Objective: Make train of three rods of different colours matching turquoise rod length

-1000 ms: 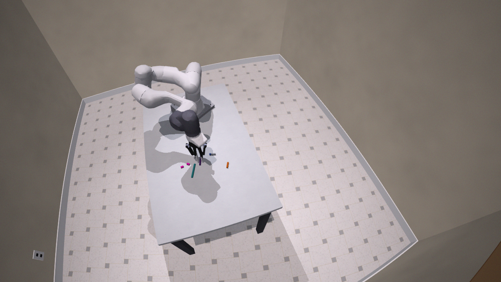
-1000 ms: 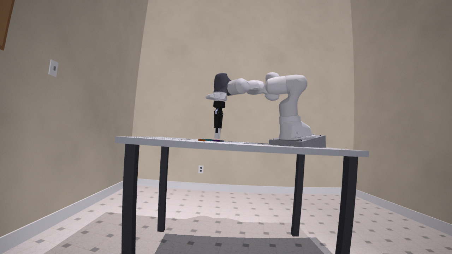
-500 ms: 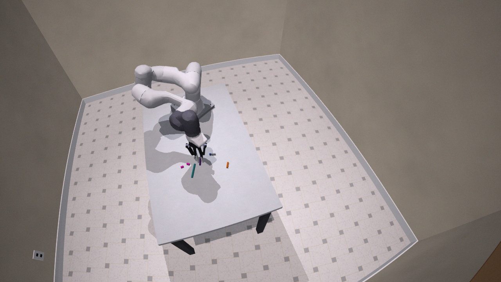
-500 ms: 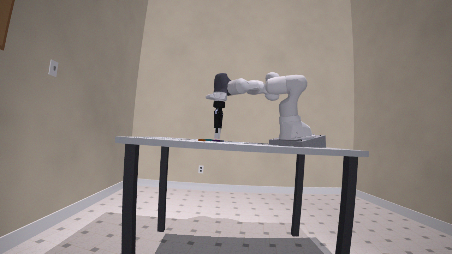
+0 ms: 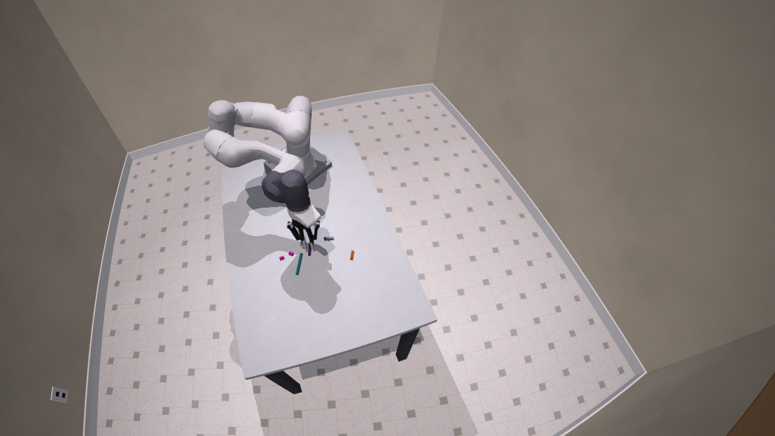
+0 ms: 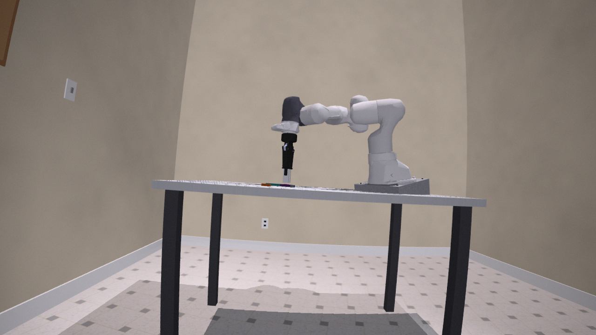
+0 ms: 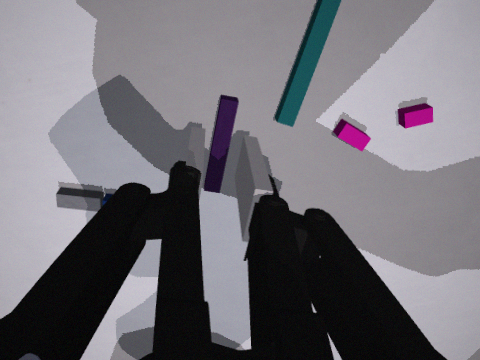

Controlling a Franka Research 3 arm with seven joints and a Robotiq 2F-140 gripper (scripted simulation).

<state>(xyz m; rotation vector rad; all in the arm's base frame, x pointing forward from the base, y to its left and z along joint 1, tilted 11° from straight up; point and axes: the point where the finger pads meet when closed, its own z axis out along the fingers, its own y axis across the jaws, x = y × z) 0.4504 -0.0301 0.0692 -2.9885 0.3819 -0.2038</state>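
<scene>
The purple rod lies 50 mm below my hand. From my hand the other things lie so: turquoise rod 60 mm to the right, 60 mm ahead, 50 mm below; then grey rod 100 mm to the left, 50 mm below, 30 mm behind; then blue rod 70 mm to the left, 50 mm below, 40 mm behind.
</scene>
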